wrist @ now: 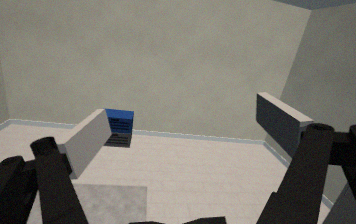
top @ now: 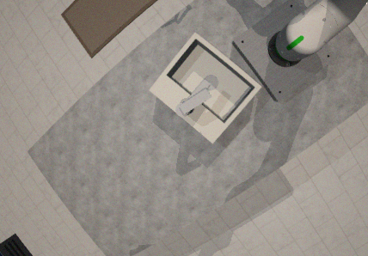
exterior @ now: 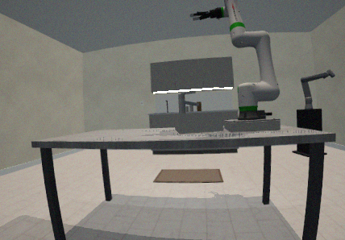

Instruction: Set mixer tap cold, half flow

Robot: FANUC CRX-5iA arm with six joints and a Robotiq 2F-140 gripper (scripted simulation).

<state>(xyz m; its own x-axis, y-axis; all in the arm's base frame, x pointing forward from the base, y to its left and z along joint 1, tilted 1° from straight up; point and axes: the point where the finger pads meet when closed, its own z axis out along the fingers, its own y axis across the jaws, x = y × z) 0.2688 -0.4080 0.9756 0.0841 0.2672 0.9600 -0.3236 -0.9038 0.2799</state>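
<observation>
Right now the grey tap lever is 76 cm below my hand, 30 cm to the left of it and 12 cm ahead of it. Also, from my hand: sink basin (100 cm below, 28 cm to the left, 5 cm ahead); mixer tap (81 cm below, 29 cm to the left, 14 cm ahead).
</observation>
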